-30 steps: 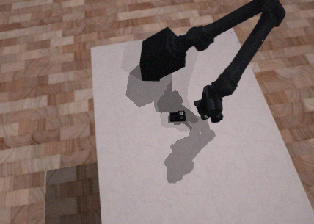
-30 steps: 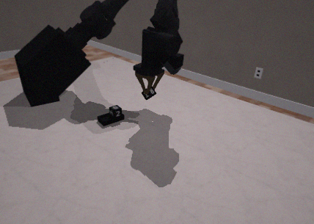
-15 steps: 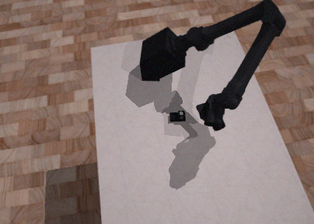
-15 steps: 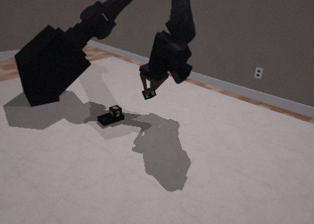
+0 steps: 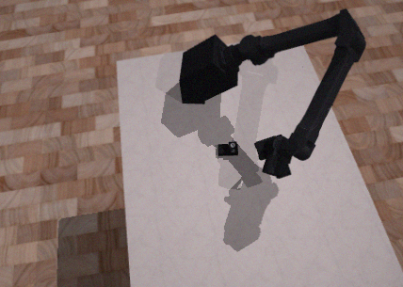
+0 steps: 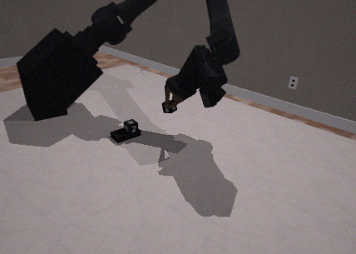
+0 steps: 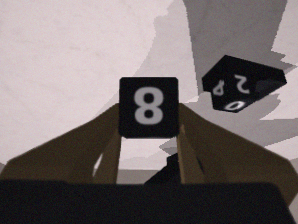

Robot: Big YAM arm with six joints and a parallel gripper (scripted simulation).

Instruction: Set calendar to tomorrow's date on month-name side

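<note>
Now: hand 12 cm to the left of the black tray, 8 cm above it and 7 cm past it. The rest, counted from my hand: black digit cube: 1 cm below, 1 cm behind.
</note>
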